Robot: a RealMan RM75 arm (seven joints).
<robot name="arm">
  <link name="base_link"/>
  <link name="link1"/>
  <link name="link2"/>
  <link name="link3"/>
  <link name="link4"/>
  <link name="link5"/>
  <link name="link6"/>
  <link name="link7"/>
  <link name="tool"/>
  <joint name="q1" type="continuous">
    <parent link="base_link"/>
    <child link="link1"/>
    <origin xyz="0 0 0.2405"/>
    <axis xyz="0 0 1"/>
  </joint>
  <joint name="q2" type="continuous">
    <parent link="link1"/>
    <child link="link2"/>
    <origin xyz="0 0 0"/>
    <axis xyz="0 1 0"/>
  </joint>
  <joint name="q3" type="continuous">
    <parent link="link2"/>
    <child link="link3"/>
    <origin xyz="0 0 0.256"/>
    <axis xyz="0 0 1"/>
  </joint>
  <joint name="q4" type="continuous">
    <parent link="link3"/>
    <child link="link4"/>
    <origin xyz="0 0 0"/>
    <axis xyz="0 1 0"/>
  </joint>
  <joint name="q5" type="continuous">
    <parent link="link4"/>
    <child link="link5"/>
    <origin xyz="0 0 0.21"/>
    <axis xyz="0 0 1"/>
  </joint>
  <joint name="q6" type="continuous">
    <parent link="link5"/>
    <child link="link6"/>
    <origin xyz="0 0 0"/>
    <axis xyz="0 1 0"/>
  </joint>
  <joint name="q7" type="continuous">
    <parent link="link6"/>
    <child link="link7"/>
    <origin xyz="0 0 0.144"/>
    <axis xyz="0 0 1"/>
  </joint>
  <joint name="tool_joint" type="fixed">
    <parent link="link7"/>
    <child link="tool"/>
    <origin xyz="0 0 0"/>
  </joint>
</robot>
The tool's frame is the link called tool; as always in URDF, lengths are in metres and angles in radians. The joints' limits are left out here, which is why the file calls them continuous.
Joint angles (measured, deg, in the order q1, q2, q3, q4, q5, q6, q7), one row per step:
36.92, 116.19, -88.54, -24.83, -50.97, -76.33, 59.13
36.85, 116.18, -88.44, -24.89, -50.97, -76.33, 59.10
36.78, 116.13, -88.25, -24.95, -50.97, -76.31, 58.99
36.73, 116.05, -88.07, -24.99, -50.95, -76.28, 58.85
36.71, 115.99, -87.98, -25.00, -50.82, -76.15, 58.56
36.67, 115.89, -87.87, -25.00, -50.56, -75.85, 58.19
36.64, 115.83, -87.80, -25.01, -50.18, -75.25, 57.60
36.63, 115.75, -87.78, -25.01, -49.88, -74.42, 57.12
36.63, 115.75, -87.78, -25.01, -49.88, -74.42, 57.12
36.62, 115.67, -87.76, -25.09, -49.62, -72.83, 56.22
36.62, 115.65, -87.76, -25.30, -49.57, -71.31, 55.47
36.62, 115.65, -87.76, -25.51, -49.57, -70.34, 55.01
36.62, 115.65, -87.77, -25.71, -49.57, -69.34, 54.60
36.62, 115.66, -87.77, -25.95, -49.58, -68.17, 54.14
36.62, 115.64, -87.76, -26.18, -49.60, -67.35, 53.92
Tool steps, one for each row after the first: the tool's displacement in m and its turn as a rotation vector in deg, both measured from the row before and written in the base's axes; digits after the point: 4 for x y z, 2 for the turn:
0.0002, 0.0001, 0.0004, 0.12, 0.05, -0.04
0.0004, 0.0005, 0.0009, 0.27, 0.03, -0.04
0.0005, 0.0006, 0.0011, 0.31, 0.00, -0.03
0.0004, 0.0008, 0.0008, 0.41, -0.06, -0.01
0.0008, 0.0014, 0.0012, 0.62, -0.09, -0.17
0.0009, 0.0019, 0.0009, 0.90, -0.22, -0.27
0.0014, 0.0022, 0.0006, 0.85, -0.42, -0.45
0.0000, 0.0000, 0.0000, 0.00, 0.00, 0.00
0.0023, 0.0037, 0.0003, 1.44, -1.01, -0.66
0.0016, 0.0032, -0.0002, 1.21, -1.04, -0.49
0.0007, 0.0020, -0.0001, 0.76, -0.66, -0.24
0.0008, 0.0020, -0.0001, 0.73, -0.66, -0.30
0.0009, 0.0023, -0.0002, 0.83, -0.76, -0.36
0.0005, 0.0018, 0.0002, 0.56, -0.50, -0.27

